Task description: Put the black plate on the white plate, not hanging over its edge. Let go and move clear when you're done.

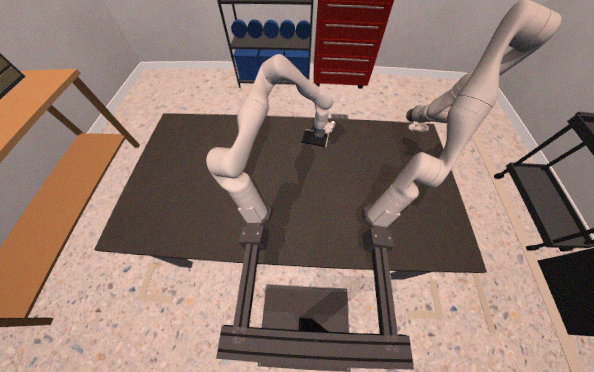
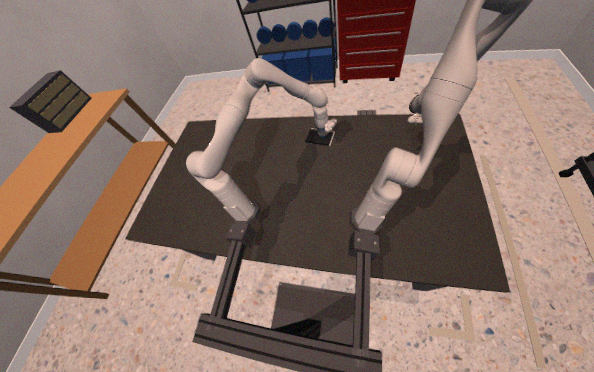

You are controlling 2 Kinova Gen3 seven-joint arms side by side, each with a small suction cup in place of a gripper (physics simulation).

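Pixels of known places: left hand, its tool point: (image 1: 318, 138) (image 2: 323, 136); left arm's base, origin of its link: (image 1: 256, 213) (image 2: 245, 211); right arm's base, origin of its link: (image 1: 377, 216) (image 2: 366, 218).
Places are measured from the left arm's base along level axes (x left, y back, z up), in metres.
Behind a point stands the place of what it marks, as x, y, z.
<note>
The black plate (image 1: 311, 140) @[-0.193, -0.542, -0.134] (image 2: 314, 139) @[-0.188, -0.544, -0.135] is a dark square near the far edge of the dark table top. The white plate (image 1: 328, 140) @[-0.288, -0.568, -0.150] (image 2: 333, 139) @[-0.289, -0.567, -0.154] is mostly hidden under it and shows as thin pale strips, mainly along the right side. Whether the black plate hangs over at its near or left side is too small to tell. My left gripper (image 1: 319, 135) @[-0.235, -0.575, -0.144] (image 2: 322, 133) @[-0.235, -0.575, -0.144] points down with its cup at the black plate and appears shut on it; the contact is partly hidden. My right gripper (image 1: 410, 115) @[-0.666, -0.557, 0.096] (image 2: 414, 103) @[-0.666, -0.557, 0.096] is open and empty, raised at the far right.
The dark table top (image 1: 165, 200) @[0.527, -0.073, -0.156] (image 2: 185, 200) @[0.491, -0.067, -0.156] lies under both arms. A small grey object (image 1: 339, 116) (image 2: 366, 112) shows at its far edge. Behind stand a shelf rack (image 1: 231, 55) with blue items and a red drawer cabinet (image 1: 350, 35) (image 2: 375, 42).
</note>
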